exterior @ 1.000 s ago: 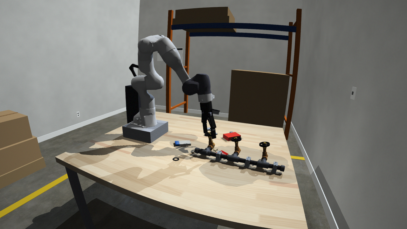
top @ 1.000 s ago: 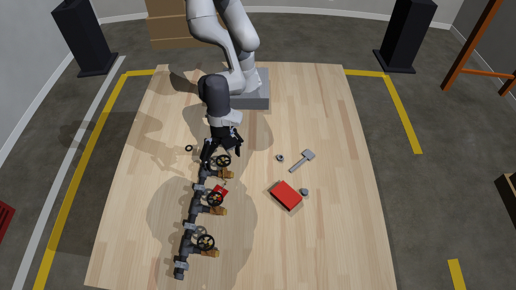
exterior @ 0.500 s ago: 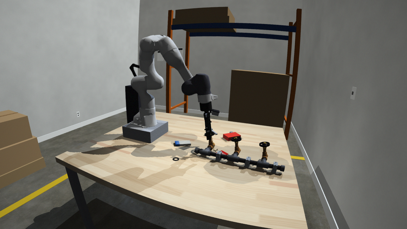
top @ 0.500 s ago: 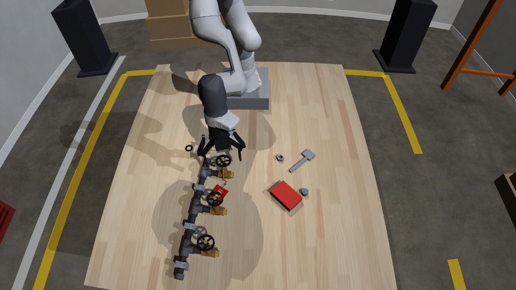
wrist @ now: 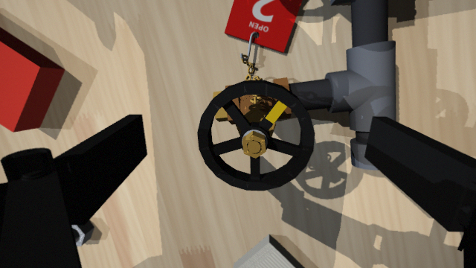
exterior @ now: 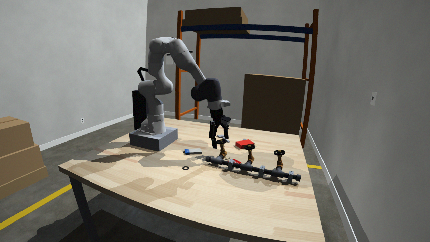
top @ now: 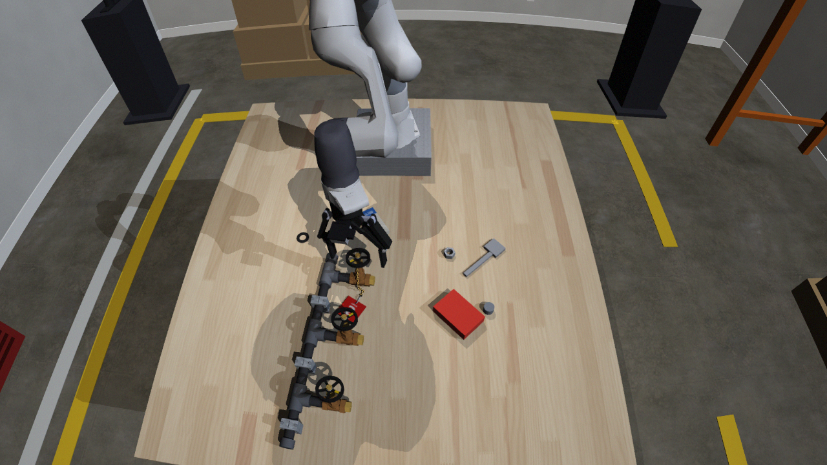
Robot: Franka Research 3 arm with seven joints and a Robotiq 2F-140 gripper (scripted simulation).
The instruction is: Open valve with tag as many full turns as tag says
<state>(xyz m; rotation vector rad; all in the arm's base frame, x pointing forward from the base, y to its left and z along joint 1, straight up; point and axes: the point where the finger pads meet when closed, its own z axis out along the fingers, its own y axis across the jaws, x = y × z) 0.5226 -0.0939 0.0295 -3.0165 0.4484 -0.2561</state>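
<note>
Now: hand 9 cm short of the red tag, 2 cm to the left of it and 11 cm above it. The rest, counted from my hand: blue-and-white box 20 cm behind, 3 cm to the left, 11 cm below; nut 8 cm behind, 26 cm to the left, 11 cm below; black washer 16 cm behind, 20 cm to the right, 12 cm below.
</note>
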